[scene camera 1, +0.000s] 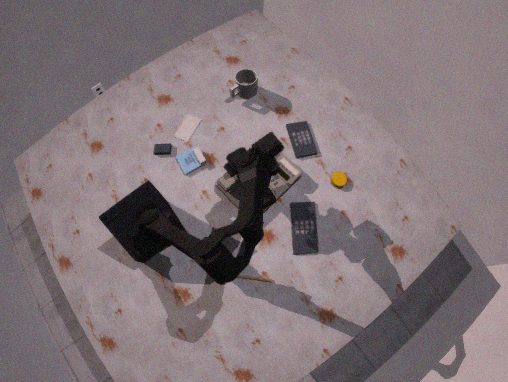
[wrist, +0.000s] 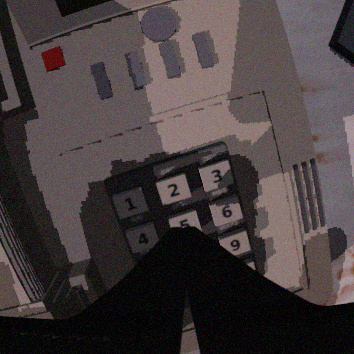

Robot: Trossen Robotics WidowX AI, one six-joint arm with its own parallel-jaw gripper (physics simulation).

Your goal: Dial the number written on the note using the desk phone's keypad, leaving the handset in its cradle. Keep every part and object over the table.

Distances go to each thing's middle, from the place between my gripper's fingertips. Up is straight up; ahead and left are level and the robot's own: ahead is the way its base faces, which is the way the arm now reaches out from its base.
Right now the 2 key (wrist: 172,188) is 20 mm below my hand and 10 mm ahead of it. The rest, counted from my hand: keypad (wrist: 188,162) (20 mm below, 10 mm behind); then 3 key (wrist: 216,174) (20 mm to the right, 20 mm below, 20 mm ahead); then 6 key (wrist: 226,209) (20 mm to the right, 20 mm below).
